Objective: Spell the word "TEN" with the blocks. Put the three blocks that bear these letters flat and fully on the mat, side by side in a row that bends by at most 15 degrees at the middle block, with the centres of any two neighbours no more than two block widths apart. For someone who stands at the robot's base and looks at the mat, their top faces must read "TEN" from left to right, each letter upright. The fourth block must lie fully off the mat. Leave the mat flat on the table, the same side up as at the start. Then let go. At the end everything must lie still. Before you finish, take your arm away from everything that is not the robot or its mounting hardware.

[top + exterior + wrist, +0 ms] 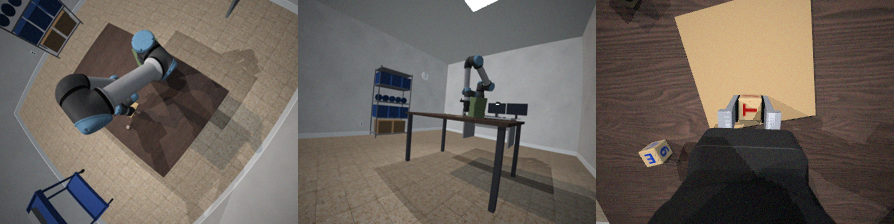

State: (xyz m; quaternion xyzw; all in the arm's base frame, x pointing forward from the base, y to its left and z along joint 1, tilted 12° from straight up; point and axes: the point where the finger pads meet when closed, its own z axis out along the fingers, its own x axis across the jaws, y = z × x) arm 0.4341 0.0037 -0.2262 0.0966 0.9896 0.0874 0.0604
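Now: the tan mat 1 cm behind my hand, 4 cm to the right of it and 2 cm below it. Also, from my hand: N block: 10 cm ahead, 14 cm to the right, 1 cm below.
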